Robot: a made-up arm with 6 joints. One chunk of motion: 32 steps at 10 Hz.
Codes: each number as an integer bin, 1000 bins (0 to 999) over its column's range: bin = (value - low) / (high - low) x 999, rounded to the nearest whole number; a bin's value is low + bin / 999 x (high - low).
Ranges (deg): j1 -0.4..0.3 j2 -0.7..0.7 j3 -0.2..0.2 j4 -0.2..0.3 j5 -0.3..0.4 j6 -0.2..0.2
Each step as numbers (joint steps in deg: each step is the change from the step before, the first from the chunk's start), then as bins.
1 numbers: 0.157 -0.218 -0.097 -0.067 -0.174 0.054
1 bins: 795 344 257 266 180 634
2 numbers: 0.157 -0.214 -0.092 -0.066 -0.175 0.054
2 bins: 795 347 270 268 178 634
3 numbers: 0.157 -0.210 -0.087 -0.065 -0.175 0.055
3 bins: 795 350 282 270 178 637
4 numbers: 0.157 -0.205 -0.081 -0.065 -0.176 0.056
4 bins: 795 353 297 270 177 639
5 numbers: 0.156 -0.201 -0.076 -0.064 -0.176 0.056
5 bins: 793 356 310 272 177 639
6 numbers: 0.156 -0.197 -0.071 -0.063 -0.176 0.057
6 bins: 793 359 322 274 177 642
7 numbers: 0.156 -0.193 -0.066 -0.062 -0.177 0.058
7 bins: 793 362 335 276 176 644
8 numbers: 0.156 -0.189 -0.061 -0.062 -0.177 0.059
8 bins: 793 365 347 276 176 647
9 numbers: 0.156 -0.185 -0.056 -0.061 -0.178 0.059
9 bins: 793 367 360 278 174 647
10 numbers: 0.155 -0.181 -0.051 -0.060 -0.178 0.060
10 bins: 792 370 372 280 174 649
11 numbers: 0.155 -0.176 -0.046 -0.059 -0.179 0.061
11 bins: 792 374 385 282 173 652
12 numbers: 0.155 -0.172 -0.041 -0.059 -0.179 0.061
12 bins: 792 377 397 282 173 652
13 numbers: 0.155 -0.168 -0.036 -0.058 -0.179 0.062
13 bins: 792 380 410 284 173 654
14 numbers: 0.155 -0.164 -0.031 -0.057 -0.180 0.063
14 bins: 792 382 422 286 171 657
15 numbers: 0.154 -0.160 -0.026 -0.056 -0.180 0.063
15 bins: 791 385 435 288 171 657
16 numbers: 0.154 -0.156 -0.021 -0.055 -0.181 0.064
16 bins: 791 388 447 290 170 659
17 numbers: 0.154 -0.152 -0.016 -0.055 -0.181 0.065
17 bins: 791 391 460 290 170 662
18 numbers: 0.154 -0.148 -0.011 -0.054 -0.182 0.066
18 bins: 791 394 472 292 168 664
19 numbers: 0.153 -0.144 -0.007 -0.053 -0.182 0.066
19 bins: 789 397 482 294 168 664
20 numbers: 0.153 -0.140 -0.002 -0.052 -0.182 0.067
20 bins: 789 400 495 296 168 667
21 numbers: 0.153 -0.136 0.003 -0.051 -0.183 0.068
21 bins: 789 402 507 298 167 669
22 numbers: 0.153 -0.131 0.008 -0.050 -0.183 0.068
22 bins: 789 406 519 300 167 669
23 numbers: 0.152 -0.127 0.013 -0.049 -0.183 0.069
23 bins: 788 409 532 302 167 672
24 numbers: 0.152 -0.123 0.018 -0.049 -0.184 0.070
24 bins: 788 412 544 302 166 674
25 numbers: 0.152 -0.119 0.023 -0.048 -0.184 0.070
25 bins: 788 415 557 304 166 674
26 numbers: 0.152 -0.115 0.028 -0.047 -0.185 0.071
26 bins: 788 417 569 306 164 677
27 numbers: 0.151 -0.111 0.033 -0.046 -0.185 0.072
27 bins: 786 420 582 308 164 679
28 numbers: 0.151 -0.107 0.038 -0.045 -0.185 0.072
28 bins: 786 423 594 310 164 679
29 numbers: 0.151 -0.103 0.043 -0.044 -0.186 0.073
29 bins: 786 426 607 312 163 682
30 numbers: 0.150 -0.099 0.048 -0.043 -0.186 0.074
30 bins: 785 429 619 314 163 684
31 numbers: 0.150 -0.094 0.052 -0.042 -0.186 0.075
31 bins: 785 432 629 316 163 687
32 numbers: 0.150 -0.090 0.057 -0.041 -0.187 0.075
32 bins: 785 435 642 318 161 687
